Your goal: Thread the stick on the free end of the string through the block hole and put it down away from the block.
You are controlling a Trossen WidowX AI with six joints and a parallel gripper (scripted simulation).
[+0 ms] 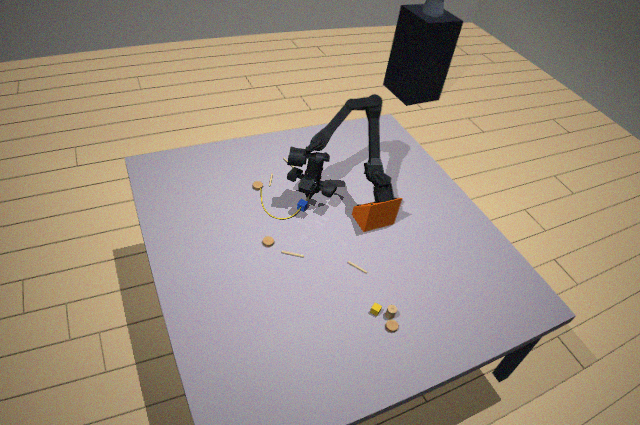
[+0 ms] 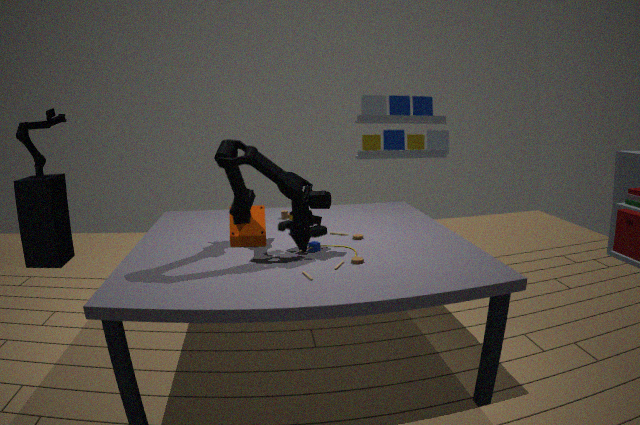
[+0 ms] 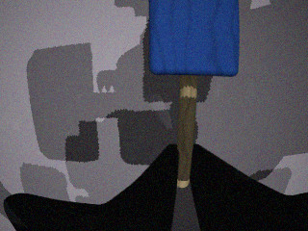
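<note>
The blue cube is 40 mm ahead of my gripper tip, 30 mm to the left of it and 10 mm above it. From my gripper tip the other things lie so: wooden block: 580 mm to the left, 10 mm behind, 10 mm above; yellow cube: 540 mm to the left, 30 mm ahead, 10 mm above; thin wooden stick: 30 mm ahead, 20 mm to the left, 10 mm above.
</note>
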